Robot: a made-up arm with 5 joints.
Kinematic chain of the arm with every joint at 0, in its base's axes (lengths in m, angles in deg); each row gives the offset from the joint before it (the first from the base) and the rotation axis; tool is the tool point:
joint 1: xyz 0 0 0.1 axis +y
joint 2: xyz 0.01 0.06 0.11 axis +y
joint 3: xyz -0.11 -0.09 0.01 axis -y
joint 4: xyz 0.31 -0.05 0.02 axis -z
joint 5: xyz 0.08 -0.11 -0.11 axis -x
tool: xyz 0 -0.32 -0.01
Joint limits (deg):
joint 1: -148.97..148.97
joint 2: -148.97..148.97
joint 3: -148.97..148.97
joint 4: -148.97..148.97
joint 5: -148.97..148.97
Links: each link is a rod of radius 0.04 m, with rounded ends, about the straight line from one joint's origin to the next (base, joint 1, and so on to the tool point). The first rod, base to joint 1, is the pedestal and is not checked.
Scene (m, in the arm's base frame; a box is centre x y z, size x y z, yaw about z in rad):
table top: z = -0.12
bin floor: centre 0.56 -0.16 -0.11 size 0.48 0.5 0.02 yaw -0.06
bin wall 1: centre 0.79 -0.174 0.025 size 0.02 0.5 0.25 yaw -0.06
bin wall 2: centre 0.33 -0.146 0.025 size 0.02 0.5 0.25 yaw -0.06
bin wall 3: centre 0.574 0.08 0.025 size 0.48 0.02 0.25 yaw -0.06
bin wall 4: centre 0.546 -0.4 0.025 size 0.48 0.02 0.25 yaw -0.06
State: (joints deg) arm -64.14 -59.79 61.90 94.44 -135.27
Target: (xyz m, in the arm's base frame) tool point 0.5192 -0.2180 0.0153
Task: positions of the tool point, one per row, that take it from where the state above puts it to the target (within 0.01 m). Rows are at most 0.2 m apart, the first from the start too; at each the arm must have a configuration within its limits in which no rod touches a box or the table.
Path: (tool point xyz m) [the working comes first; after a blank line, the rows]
Joints at the target: 59.58 -20.99 65.26 16.52 -86.38
Straight joint move there: clear.

1: -0.3996 -0.1522 0.4775
2: -0.2524 -0.1404 0.5874
3: -0.0775 -0.1347 0.6392
4: 0.1015 -0.1356 0.6292
5: 0.2631 -0.1429 0.5630
6: 0.3913 -0.1562 0.4531
7: 0.4771 -0.1741 0.3152
8: 0.5187 -0.1954 0.1651
9: 0.5192 -0.2180 0.0154

